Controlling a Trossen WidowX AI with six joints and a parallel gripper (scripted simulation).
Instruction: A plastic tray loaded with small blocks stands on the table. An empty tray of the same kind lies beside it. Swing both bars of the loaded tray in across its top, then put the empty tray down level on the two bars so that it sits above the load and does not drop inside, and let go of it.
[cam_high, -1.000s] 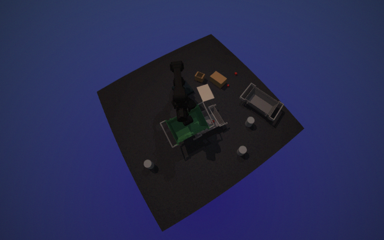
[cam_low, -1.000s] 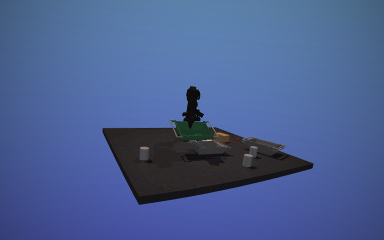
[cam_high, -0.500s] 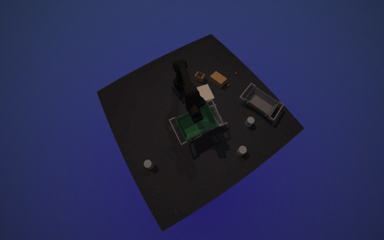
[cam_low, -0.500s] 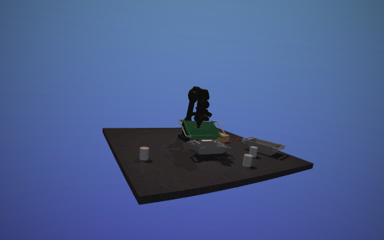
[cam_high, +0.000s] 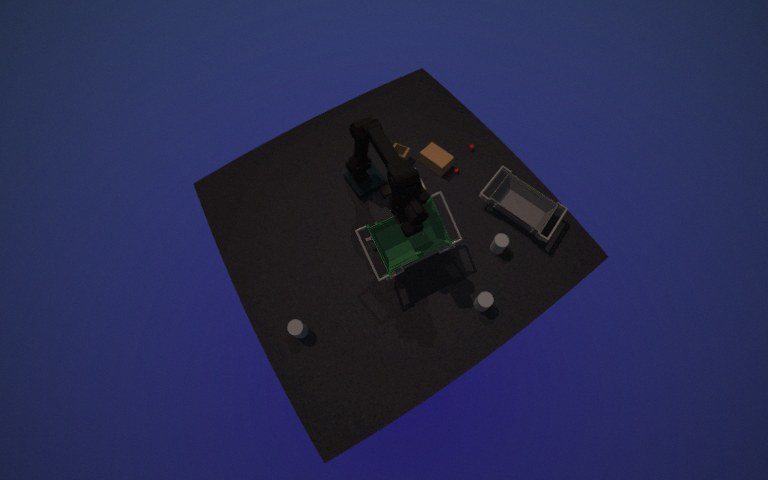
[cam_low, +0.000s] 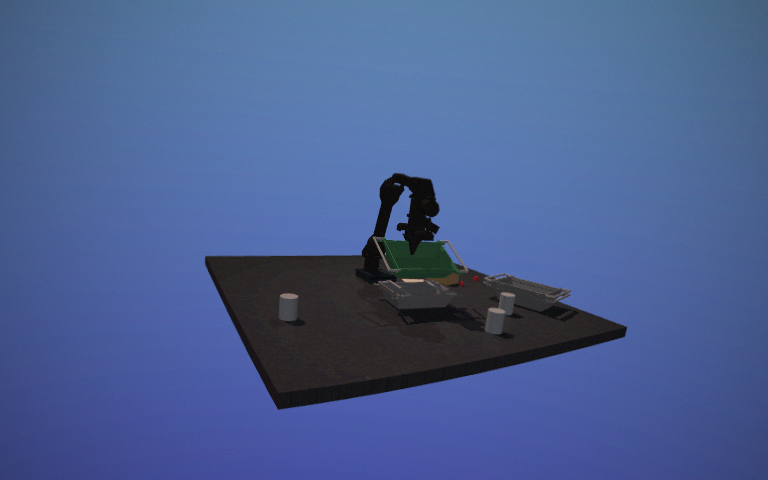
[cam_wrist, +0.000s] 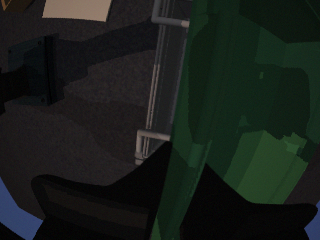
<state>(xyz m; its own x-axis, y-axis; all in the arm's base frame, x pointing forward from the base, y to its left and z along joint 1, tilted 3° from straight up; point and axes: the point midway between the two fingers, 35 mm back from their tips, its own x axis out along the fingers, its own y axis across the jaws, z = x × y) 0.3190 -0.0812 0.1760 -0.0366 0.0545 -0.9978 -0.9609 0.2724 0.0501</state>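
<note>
My gripper tip is 7 cm short of the green tray and 2 cm to the left of it. Round my gripper tip: beige sheet (20 cm to the left, 17 cm below, 15 cm behind).
</note>
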